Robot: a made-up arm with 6 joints.
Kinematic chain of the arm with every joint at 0, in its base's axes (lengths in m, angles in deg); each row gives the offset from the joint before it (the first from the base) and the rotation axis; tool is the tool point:
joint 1: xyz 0 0 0.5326 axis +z
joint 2: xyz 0 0 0 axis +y
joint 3: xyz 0 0 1.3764 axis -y
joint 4: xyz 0 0 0 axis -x
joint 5: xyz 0.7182 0 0 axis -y
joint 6: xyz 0 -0.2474 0 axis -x
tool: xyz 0 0 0
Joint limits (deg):
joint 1: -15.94..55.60
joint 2: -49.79..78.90
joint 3: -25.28..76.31
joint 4: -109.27..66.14
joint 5: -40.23..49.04
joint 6: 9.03..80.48
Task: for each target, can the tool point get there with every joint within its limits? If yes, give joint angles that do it. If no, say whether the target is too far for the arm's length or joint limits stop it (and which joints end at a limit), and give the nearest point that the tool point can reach.
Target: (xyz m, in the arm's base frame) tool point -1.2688 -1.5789 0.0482
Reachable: no: joint limits stop it (at a limit: joint 2, joint 3, joint 4) | nearest point -1.0399 -1.2941 1.8682 | short by 1.856 m
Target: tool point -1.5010 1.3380 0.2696
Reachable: no: joint limits stop it (at a limit: joint 1, joint 2, joint 3, joint 4) | nearest point -1.6209 0.3589 1.8682 | short by 1.878 m
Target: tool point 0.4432 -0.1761 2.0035
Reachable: yes | joints -5.65 -11.72 14.02 -57.87 39.59 39.07
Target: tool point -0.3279 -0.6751 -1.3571
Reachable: no: joint limits stop it (at a limit: joint 1, joint 2, joint 3) | nearest point 0.9078 -0.4218 0.1483 | short by 1.964 m
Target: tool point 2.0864 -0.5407 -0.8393
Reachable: no: too far | nearest point 1.6319 -0.4229 0.1159 | short by 1.064 m
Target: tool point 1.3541 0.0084 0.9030
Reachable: yes | joints 9.22 43.89 -3.94 -32.48 12.78 15.33
